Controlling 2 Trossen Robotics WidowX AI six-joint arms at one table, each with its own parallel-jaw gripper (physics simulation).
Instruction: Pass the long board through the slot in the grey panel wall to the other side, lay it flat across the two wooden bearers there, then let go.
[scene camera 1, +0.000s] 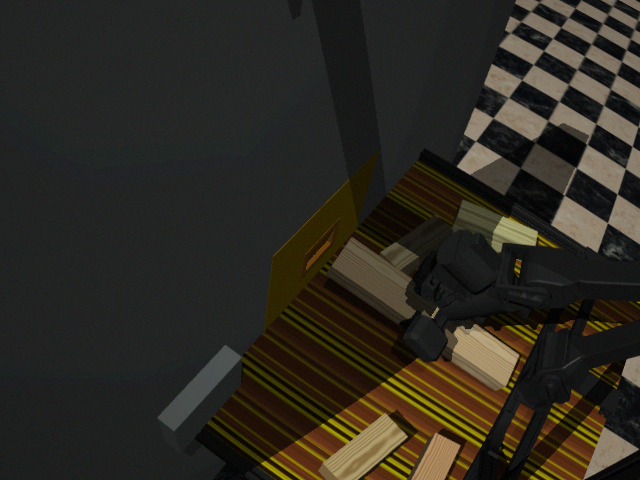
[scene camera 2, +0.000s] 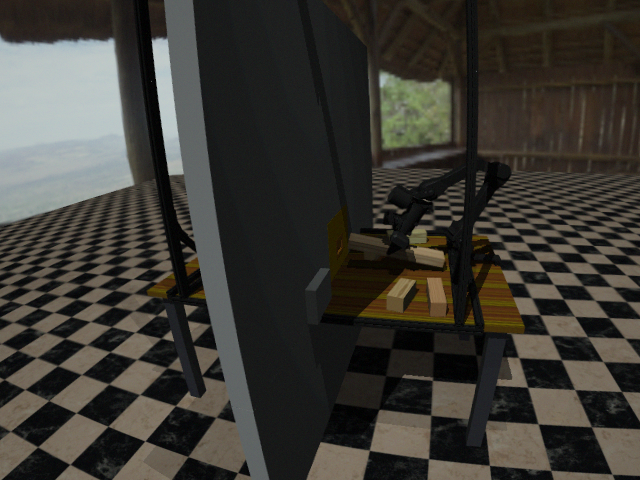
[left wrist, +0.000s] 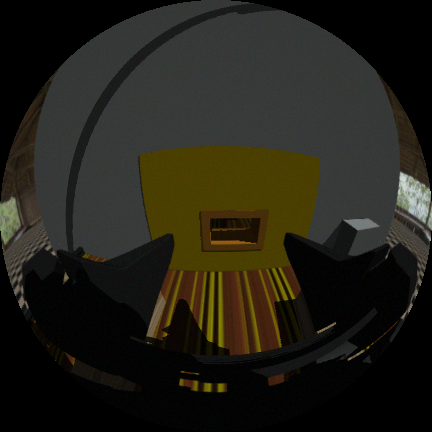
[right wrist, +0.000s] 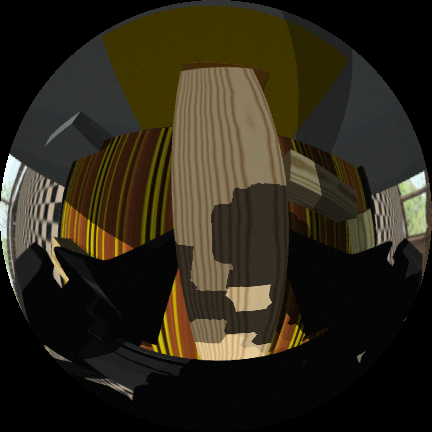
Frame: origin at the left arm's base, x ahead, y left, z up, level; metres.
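Seen in the pictures: left gripper, between the fingertips: (left wrist: 230, 239); right gripper, between the fingertips: (scene camera 1: 411, 309) (scene camera 2: 388, 250) (right wrist: 230, 232); right arm's base, origin of its link: (scene camera 1: 535, 392).
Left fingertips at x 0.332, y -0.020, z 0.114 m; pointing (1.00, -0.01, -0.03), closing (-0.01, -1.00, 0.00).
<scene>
Offsets run from my left fingertips to a thing's middle. "*": to the spot under its first point. Level surfaces: height alone.
The long pale board @(0.009 m right, 0.353 m ahead, 0.058 m down) (scene camera 1: 375, 281) (scene camera 2: 428, 256) (right wrist: 225, 141) is held level just above the striped table @(0.133 m down) (scene camera 1: 318, 343) and points at the slot. My right gripper (scene camera 1: 430, 311) (scene camera 2: 398, 245) (right wrist: 230, 232) is shut on the board near its middle. The board's far end is right at the slot's wooden frame @(* 0.003 m right, 0.147 m ahead, 0.070 m down) (scene camera 1: 320, 250) (right wrist: 261, 76) in the yellow panel (scene camera 1: 294, 267) (scene camera 2: 337, 243) of the grey wall (scene camera 1: 199, 190). I cannot tell if the end is inside. My left gripper (left wrist: 230, 239) is open and empty on the other side, facing the slot frame @(0.016 m right, 0.125 m ahead, 0.020 m down) (left wrist: 233, 213).
Two short wooden blocks @(0.239 m right, 0.393 m ahead, 0.110 m down) (scene camera 1: 363, 448) @(0.231 m right, 0.493 m ahead, 0.111 m down) (scene camera 1: 437, 457) (scene camera 2: 401, 294) (scene camera 2: 436, 296) lie near the table's front edge. Two more blocks @(0.137 m left, 0.265 m ahead, 0.108 m down) (scene camera 1: 420, 240) @(0.287 m left, 0.372 m ahead, 0.110 m down) (scene camera 1: 494, 229) (right wrist: 318, 189) lie behind the board. A grey block (scene camera 1: 199, 395) (scene camera 2: 317, 295) (left wrist: 354, 233) juts from the wall at the table edge.
</scene>
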